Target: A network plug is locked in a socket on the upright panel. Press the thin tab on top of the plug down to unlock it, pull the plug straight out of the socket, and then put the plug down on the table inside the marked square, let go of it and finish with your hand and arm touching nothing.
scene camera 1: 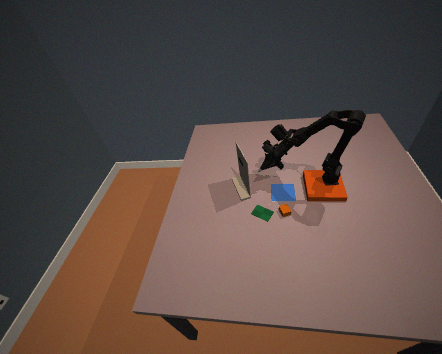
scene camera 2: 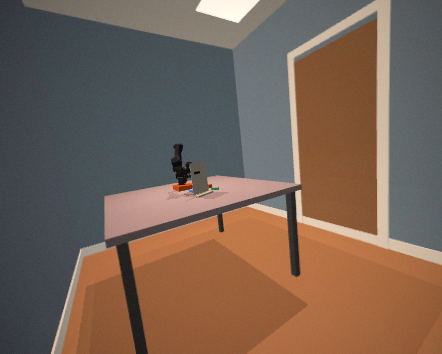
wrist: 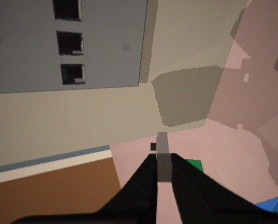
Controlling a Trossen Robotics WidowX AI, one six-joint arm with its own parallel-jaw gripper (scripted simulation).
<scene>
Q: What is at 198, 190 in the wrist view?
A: My gripper.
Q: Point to a grey network plug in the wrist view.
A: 164, 165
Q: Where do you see an upright panel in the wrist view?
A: At 81, 81
</scene>
